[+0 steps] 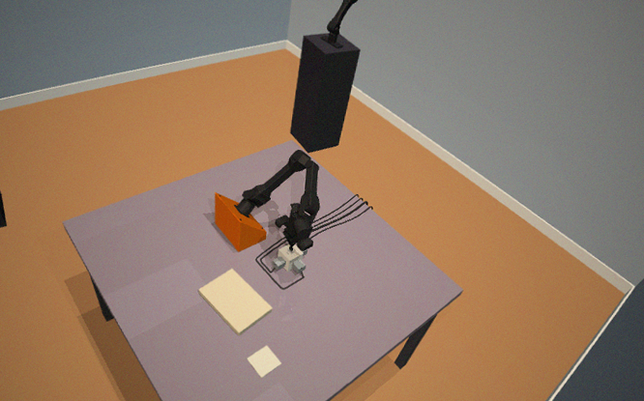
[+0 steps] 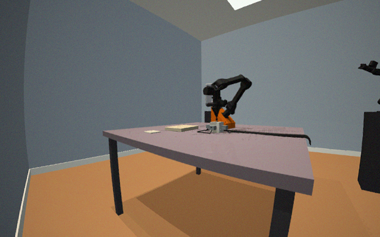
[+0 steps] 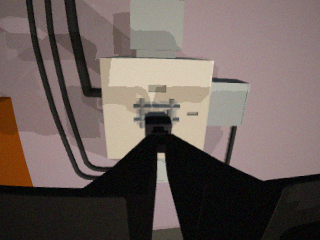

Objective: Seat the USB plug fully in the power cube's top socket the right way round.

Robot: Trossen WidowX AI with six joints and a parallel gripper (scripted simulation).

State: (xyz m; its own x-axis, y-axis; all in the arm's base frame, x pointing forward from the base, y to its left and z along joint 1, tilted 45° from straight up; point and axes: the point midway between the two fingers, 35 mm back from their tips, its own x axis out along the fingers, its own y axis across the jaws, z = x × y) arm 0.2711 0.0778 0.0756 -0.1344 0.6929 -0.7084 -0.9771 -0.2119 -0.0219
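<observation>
Now: gripper tip 2 cm above the black USB plug. Also, from my gripper tip: small beige square 37 cm ahead, 31 cm to the right, 11 cm below; then beige slab 9 cm ahead, 30 cm to the right, 10 cm below.
</observation>
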